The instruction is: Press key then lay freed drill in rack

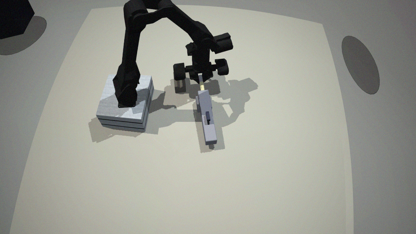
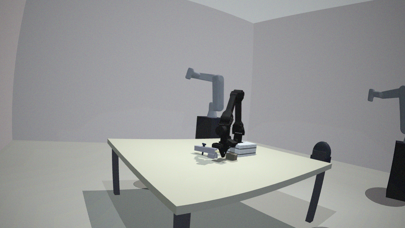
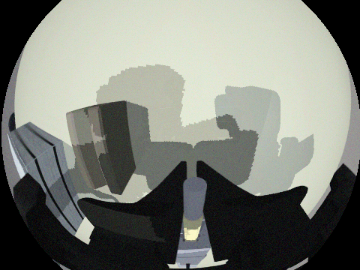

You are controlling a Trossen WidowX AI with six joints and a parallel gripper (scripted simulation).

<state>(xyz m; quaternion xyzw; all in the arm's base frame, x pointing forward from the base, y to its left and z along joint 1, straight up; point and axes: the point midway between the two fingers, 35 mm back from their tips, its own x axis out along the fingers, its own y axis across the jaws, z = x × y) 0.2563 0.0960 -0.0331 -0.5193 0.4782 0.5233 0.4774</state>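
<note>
My gripper tip is 5 cm to the left of the drill and 3 cm below it. The rest, counted from my gripper tip: block: 15 cm to the right, 2 cm above, 1 cm ahead; then dark key: 17 cm to the right, 3 cm above, 1 cm ahead; then v-grooved rack: 8 cm behind, 1 cm to the left.
</note>
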